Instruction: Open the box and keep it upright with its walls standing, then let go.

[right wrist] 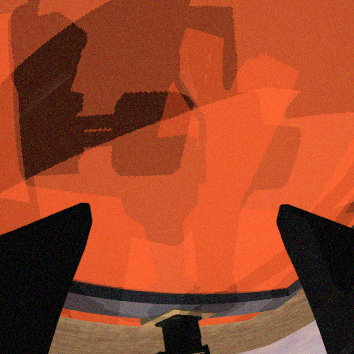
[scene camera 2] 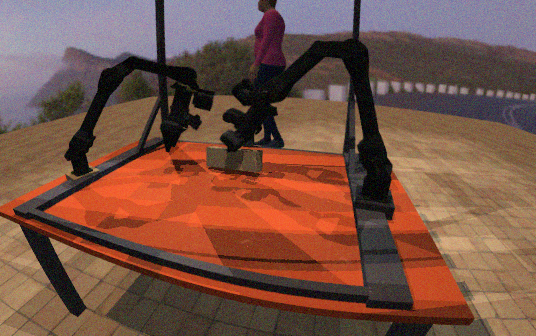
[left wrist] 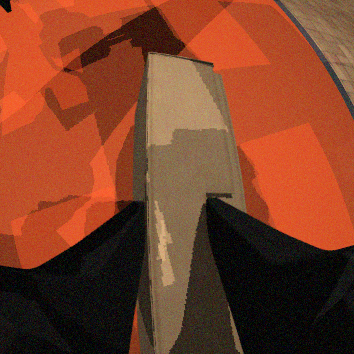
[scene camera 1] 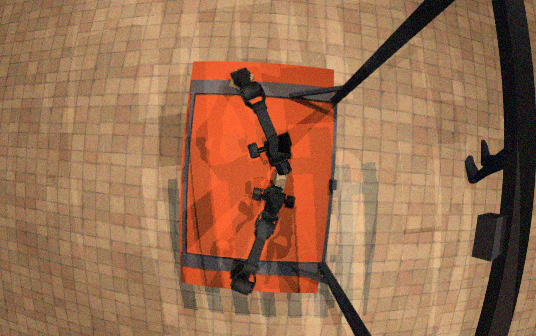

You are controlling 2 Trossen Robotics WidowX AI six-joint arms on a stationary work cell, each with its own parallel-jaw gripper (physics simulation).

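Pixels of known places: left gripper, fingertip midpoint: (left wrist: 174, 208) (scene camera 1: 277, 186); right gripper, fingertip midpoint: (right wrist: 186, 214) (scene camera 2: 170, 149) (scene camera 1: 265, 142); left arm's base, origin of the base link: (scene camera 2: 374, 195); right arm's base, origin of the base link: (right wrist: 177, 320) (scene camera 2: 82, 171).
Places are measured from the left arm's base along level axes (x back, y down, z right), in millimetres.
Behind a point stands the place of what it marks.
The box (scene camera 1: 279, 180) @(z 100, x -496, y -38 mm) (scene camera 2: 218, 158) @(z 78, x -506, y -6 mm) (left wrist: 187, 105) @(z 105, x -520, y -36 mm) is a long, narrow tan slab, flattened, with no opened cavity showing. In scene camera 2 it stands on a long edge, at or just above the table; contact is unclear. My left gripper (scene camera 2: 233, 148) @(z 94, x -468, y -36 mm) (left wrist: 174, 208) @(z 94, x -468, y -36 mm) is shut on the box, one finger on each side of its narrow body, gripping from above. My right gripper (scene camera 2: 170, 148) @(z 6, x -655, y -45 mm) (right wrist: 186, 214) @(z 6, x -655, y -45 mm) is open and empty, pointing down to the left of the box in scene camera 2, apart from it. The box does not show in the right wrist view.
The orange table (scene camera 1: 220, 150) @(z -211, x -584, y 38 mm) (scene camera 2: 165, 220) @(z -243, x -478, y 38 mm) has a dark frame rail (scene camera 1: 188, 175) @(z -353, x -430, y 21 mm) (scene camera 2: 200, 270) @(z -359, x -299, y 22 mm) around it, and shadows fall across its top. Dark upright posts (scene camera 2: 160, 50) @(z 292, x -935, y -407 mm) (scene camera 2: 351, 115) @(z 341, x -90, y -147 mm) stand at the far side. A person (scene camera 2: 270, 37) in a pink top stands beyond the table.
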